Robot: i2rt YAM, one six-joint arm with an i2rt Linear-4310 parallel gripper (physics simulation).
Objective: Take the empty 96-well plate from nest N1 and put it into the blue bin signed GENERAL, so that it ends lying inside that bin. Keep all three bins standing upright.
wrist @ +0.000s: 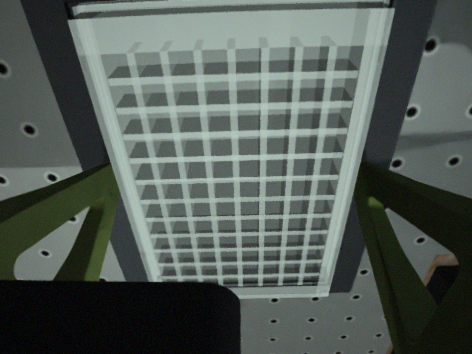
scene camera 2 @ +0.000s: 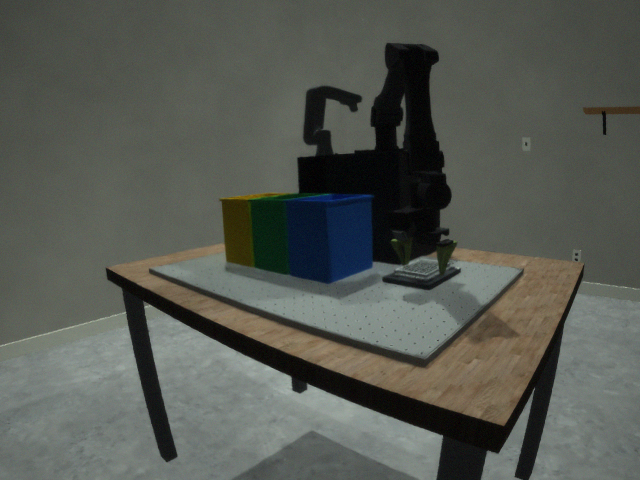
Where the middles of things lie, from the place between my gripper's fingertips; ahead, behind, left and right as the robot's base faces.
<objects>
The clear 96-well plate (scene camera 2: 423,269) is 10 mm above my hand. From my hand the other things lie so: green bin (scene camera 2: 269,214) (90 mm ahead, 340 mm to the right, 80 mm above); then yellow bin (scene camera 2: 237,221) (100 mm ahead, 470 mm to the right, 80 mm above); then blue bin (scene camera 2: 330,236) (80 mm ahead, 210 mm to the right, 80 mm above).
</objects>
